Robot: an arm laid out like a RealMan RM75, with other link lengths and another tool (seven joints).
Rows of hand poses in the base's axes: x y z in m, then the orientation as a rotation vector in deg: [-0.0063 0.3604 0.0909 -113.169 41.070 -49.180]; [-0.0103 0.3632 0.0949 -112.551 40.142 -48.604]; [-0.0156 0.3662 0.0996 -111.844 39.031 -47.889]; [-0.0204 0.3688 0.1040 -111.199 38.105 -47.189]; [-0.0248 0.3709 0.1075 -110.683 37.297 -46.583]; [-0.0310 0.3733 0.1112 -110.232 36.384 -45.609]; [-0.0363 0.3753 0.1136 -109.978 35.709 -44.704]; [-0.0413 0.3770 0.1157 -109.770 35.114 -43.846]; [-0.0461 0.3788 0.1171 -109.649 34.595 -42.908]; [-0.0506 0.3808 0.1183 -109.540 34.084 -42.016]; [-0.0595 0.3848 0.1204 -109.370 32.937 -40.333]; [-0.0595 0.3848 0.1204 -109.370 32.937 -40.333]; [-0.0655 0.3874 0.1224 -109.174 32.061 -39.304]
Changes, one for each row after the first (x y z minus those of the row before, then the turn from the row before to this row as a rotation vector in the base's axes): [-0.0040 0.0028 0.0040 0.689 -0.338 0.902]; [-0.0053 0.0030 0.0047 0.803 -0.375 1.095]; [-0.0048 0.0026 0.0044 0.757 -0.278 0.962]; [-0.0044 0.0021 0.0035 0.616 -0.224 0.840]; [-0.0062 0.0024 0.0037 0.699 -0.030 1.086]; [-0.0053 0.0020 0.0024 0.520 0.120 0.891]; [-0.0050 0.0017 0.0021 0.465 0.149 0.815]; [-0.0048 0.0018 0.0014 0.425 0.267 0.801]; [-0.0045 0.0020 0.0012 0.393 0.252 0.775]; [-0.0089 0.0040 0.0021 0.682 0.415 1.593]; [0.0000 0.0000 0.0000 0.000 0.000 0.000]; [-0.0060 0.0026 0.0020 0.475 0.144 1.097]
